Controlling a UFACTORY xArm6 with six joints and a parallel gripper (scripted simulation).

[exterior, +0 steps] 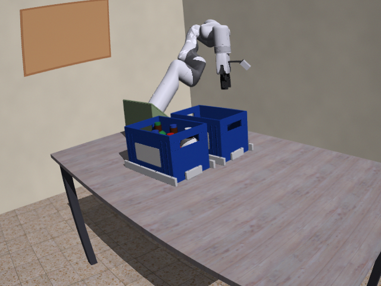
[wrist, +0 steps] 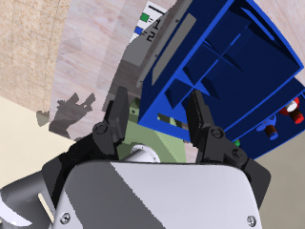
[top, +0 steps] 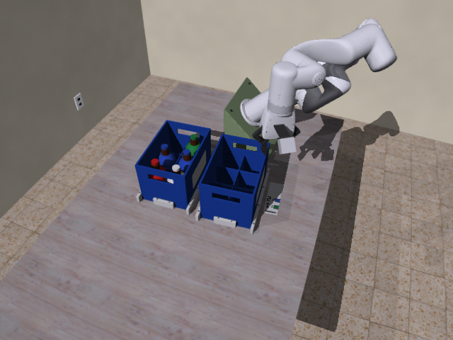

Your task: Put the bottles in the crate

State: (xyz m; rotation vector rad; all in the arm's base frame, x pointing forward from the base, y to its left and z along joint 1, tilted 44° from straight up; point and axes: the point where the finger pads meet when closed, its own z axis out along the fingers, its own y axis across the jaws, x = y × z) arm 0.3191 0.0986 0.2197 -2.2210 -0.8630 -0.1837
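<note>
Right now my hand is 330 mm to the left of the green-labelled bottle, 190 mm above it and 40 mm past it. Also, from my hand: white-labelled bottle (300 mm to the right, 190 mm below, 140 mm ahead); then blue-labelled bottle (310 mm to the right, 190 mm below, 50 mm ahead); then pick list (280 mm below, 40 mm behind, 10 mm to the left).
</note>
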